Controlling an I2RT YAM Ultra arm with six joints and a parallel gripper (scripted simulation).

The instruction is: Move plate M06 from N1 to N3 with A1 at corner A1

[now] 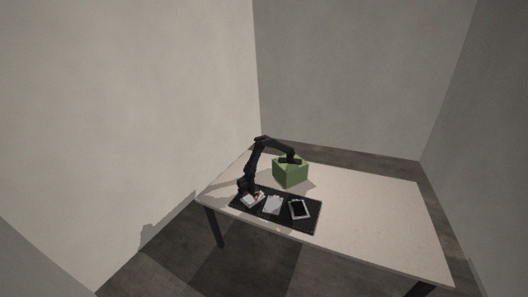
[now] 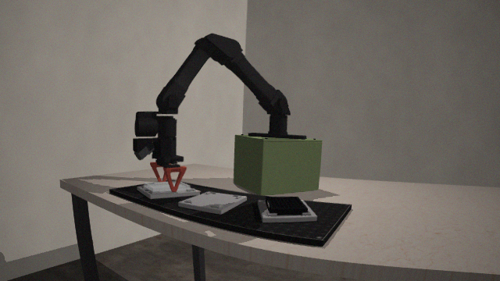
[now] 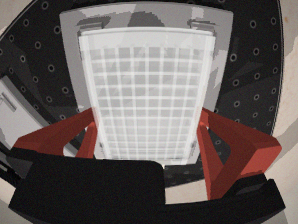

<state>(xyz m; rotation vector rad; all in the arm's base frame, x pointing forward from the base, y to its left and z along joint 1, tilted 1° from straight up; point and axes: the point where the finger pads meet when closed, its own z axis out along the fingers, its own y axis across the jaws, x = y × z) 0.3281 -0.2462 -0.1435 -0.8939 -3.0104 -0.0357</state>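
Right now my hand is right at the white 96-well plate. From my hand the other things lie so: label 80 mm behind, 50 mm to the left, 20 mm below; black plate 360 mm to the left, 50 mm ahead.
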